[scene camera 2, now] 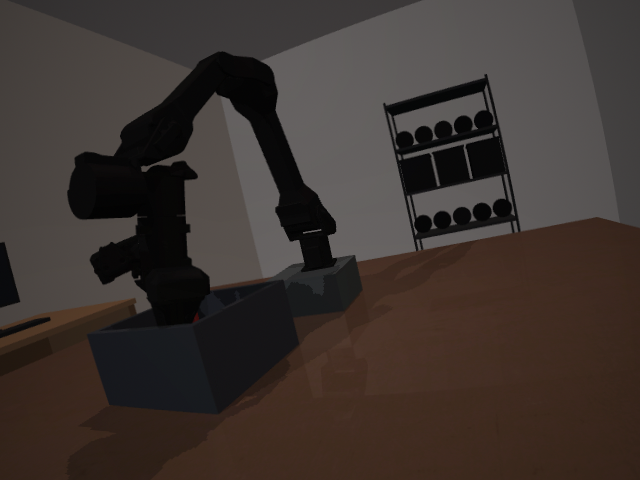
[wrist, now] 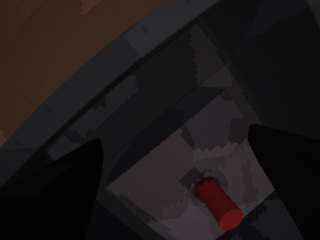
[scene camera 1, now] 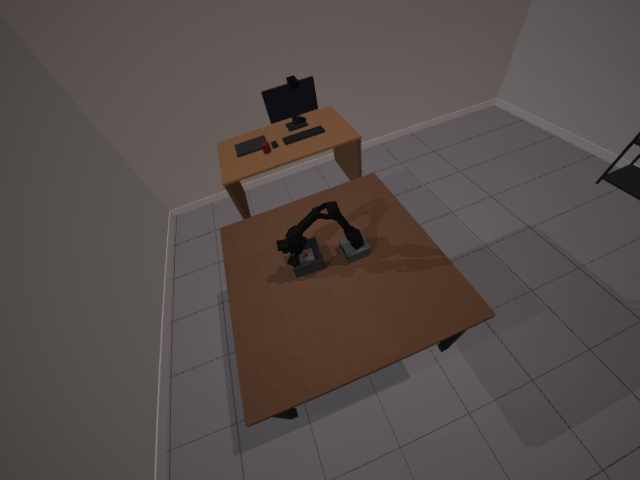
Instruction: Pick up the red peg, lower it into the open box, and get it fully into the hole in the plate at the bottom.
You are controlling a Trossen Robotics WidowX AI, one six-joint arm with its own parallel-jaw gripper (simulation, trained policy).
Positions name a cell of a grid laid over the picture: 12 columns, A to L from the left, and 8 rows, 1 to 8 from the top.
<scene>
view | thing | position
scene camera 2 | gripper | D6
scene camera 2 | dark box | E6
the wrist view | gripper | G5
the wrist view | red peg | I8
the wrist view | grey plate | H5
</scene>
